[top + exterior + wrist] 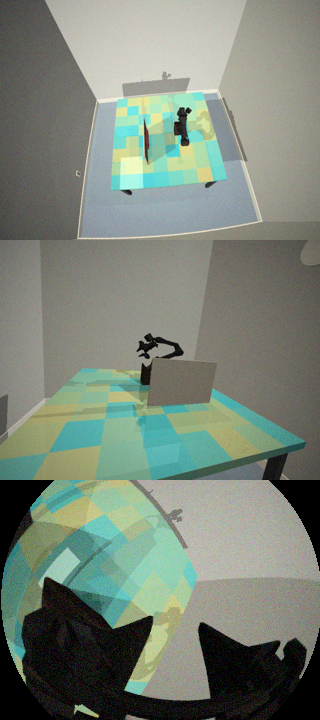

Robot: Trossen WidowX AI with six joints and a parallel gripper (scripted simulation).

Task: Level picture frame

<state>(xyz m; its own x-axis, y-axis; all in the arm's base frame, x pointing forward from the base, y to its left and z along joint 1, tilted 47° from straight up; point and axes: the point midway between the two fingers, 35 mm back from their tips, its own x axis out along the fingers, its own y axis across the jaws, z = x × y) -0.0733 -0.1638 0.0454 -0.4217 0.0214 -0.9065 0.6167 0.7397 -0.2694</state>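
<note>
My gripper tip is 49 cm short of the picture frame, 24 cm to the right of it and 9 cm above it. From my gripper tip the other things lie so: wall panel (50 cm ahead, 25 cm to the left, 10 cm below).
</note>
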